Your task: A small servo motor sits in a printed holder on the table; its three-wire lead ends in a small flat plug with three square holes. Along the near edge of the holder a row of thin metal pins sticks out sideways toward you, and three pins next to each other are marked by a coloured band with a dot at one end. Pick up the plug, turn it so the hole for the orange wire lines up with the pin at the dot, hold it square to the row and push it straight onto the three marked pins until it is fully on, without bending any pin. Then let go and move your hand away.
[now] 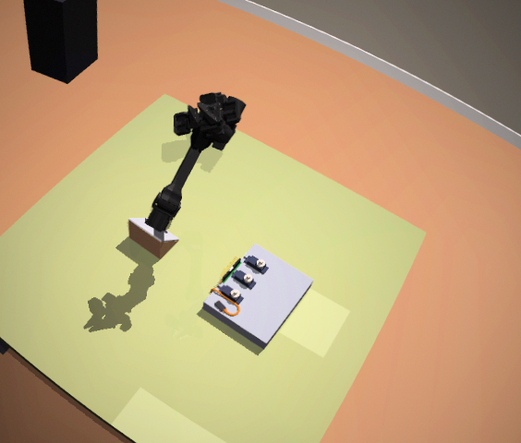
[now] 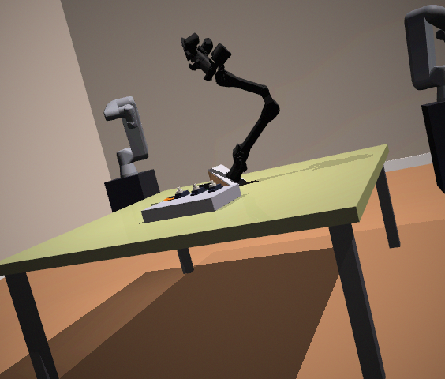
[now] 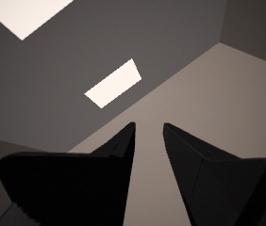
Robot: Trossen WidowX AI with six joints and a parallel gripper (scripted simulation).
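My gripper tip is now 19 cm short of the coloured band, 1 cm to the left of it and 59 cm above it. Also, from my gripper tip: grey holder (35 cm ahead, 3 cm to the right, 64 cm below); then red dot (19 cm ahead, 1 cm to the right, 59 cm below); then servo (24 cm ahead, 1 cm to the right, 62 cm below).
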